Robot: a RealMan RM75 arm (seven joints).
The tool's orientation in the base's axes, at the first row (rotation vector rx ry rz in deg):
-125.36, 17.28, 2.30
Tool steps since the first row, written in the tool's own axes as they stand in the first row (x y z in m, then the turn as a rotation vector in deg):
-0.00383, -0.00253, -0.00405, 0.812, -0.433, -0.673
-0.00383, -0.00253, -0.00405, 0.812, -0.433, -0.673
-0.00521, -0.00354, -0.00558, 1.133, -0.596, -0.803
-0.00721, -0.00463, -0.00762, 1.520, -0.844, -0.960
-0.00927, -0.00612, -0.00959, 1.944, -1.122, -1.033
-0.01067, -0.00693, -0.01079, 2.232, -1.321, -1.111
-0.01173, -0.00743, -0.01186, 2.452, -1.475, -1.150
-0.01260, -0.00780, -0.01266, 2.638, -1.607, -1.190
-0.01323, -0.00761, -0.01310, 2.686, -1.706, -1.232
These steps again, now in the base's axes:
-0.00346, -0.00104, 0.00494, 0.833, -0.456, 0.631
-0.00346, -0.00104, 0.00494, 0.833, -0.456, 0.631
-0.00469, -0.00141, 0.00684, 1.171, -0.533, 0.793
-0.00654, -0.00202, 0.00920, 1.591, -0.596, 1.029
-0.00836, -0.00234, 0.01184, 2.060, -0.582, 1.234
-0.00962, -0.00256, 0.01338, 2.379, -0.590, 1.398
-0.01062, -0.00292, 0.01456, 2.625, -0.578, 1.513
-0.01145, -0.00317, 0.01545, 2.832, -0.573, 1.615
-0.01214, -0.00350, 0.01565, 2.898, -0.560, 1.712

